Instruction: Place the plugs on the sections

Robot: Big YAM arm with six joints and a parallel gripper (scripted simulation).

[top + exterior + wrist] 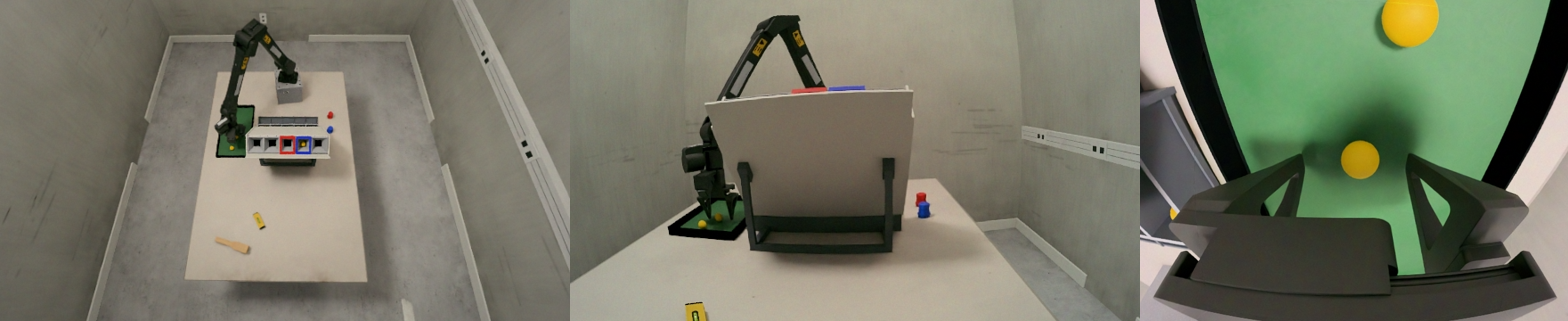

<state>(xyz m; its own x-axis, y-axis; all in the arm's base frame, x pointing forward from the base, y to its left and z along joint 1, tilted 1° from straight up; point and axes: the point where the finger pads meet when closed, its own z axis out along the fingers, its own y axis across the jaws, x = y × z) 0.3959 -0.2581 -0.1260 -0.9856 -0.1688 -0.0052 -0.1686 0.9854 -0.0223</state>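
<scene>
Right now my hand is 40 mm past the green marble tray, 20 mm to the left of it and 10 mm above it. Round my hand: blue band (150 mm ahead, 430 mm to the left, 300 mm above); then cover (20 mm ahead, 330 mm to the left, 190 mm above); then red band (170 mm ahead, 350 mm to the left, 300 mm above).
</scene>
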